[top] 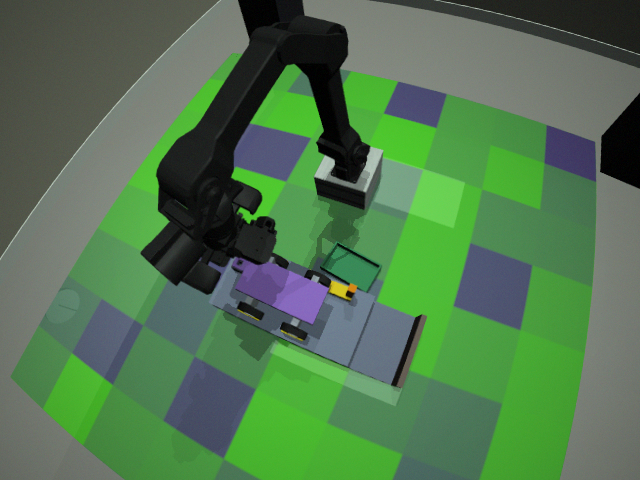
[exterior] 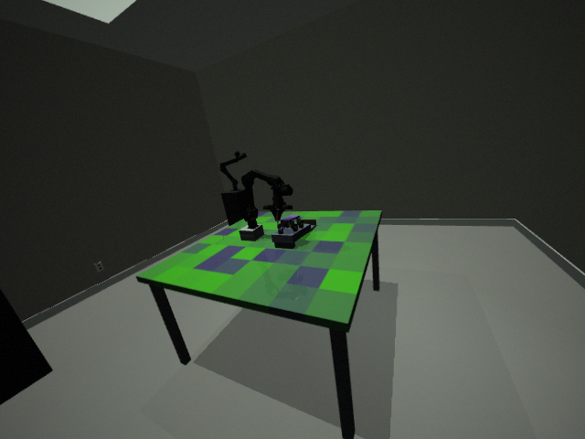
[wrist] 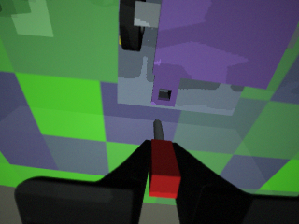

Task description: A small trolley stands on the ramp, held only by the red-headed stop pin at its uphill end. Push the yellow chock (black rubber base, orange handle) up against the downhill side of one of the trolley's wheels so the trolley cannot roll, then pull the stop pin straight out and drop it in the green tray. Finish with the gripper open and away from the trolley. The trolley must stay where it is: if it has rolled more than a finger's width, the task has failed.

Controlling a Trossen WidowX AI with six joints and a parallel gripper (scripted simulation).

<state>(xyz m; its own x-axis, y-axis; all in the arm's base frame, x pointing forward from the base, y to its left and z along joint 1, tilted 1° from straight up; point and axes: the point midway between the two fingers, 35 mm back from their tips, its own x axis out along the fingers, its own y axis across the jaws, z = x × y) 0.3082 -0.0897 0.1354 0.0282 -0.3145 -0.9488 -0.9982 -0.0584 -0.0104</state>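
The green tray lies 200 mm to the left of my gripper tip, 180 mm below it and 120 mm behind it. Round my gripper tip: red-headed stop pin right at my gripper tip; then purple-topped trolley 120 mm to the left, 60 mm below, 20 mm ahead; then grey ramp 130 mm to the left, 130 mm below, 20 mm ahead.
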